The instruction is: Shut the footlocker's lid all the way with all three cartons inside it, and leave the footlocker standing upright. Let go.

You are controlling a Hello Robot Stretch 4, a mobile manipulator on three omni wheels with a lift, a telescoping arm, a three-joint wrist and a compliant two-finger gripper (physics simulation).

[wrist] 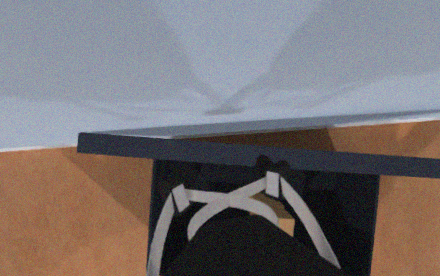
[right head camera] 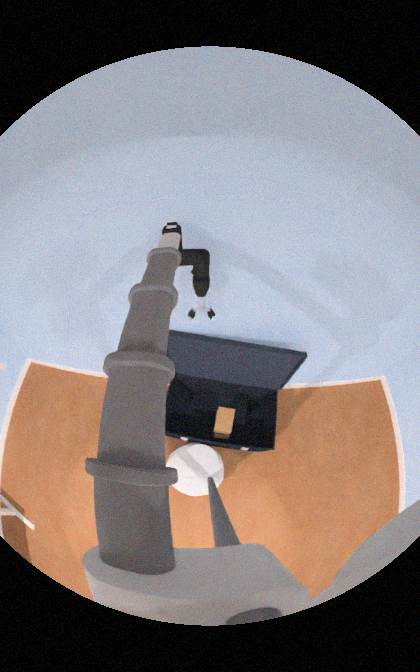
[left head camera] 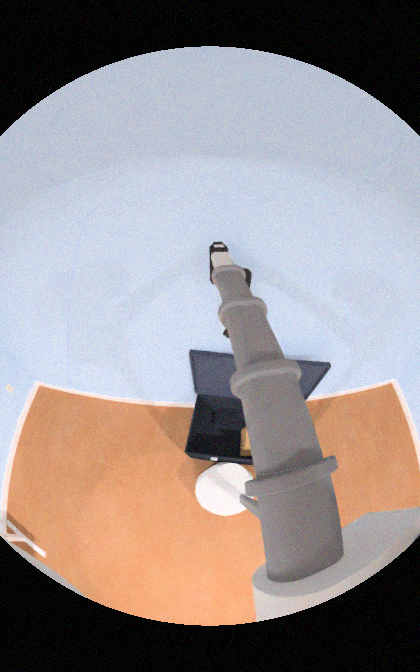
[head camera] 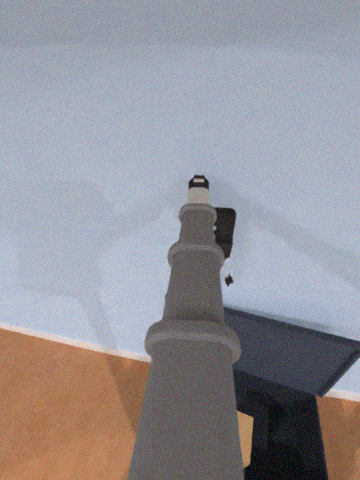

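The dark blue footlocker [head camera: 320,440] [left head camera: 200,456] [right head camera: 260,445] [wrist: 376,215] stands upright on the floor near the wall. Its lid [head camera: 295,350] [left head camera: 212,372] [right head camera: 230,360] [wrist: 300,159] stands open, tilted back towards the wall. A tan carton [head camera: 245,437] [left head camera: 245,440] [right head camera: 225,420] [wrist: 286,226] is inside; darker shapes beside it are too dim to tell apart as cartons. My gripper [right head camera: 201,313] [wrist: 224,176] is open and empty. In the right head view it shows above the lid's top edge; in the wrist view its fingers overlap the lid edge and the dark interior. The arm hides part of the footlocker.
The pale blue wall [head camera: 100,125] [left head camera: 150,225] [right head camera: 250,200] rises behind the footlocker. My extended grey arm [head camera: 192,400] [left head camera: 280,425] [right head camera: 135,415] reaches over the floor towards it. A white round shape [left head camera: 220,490] [right head camera: 190,472] lies before the footlocker. A white bar [left head camera: 30,542] [right head camera: 20,516] shows at far left.
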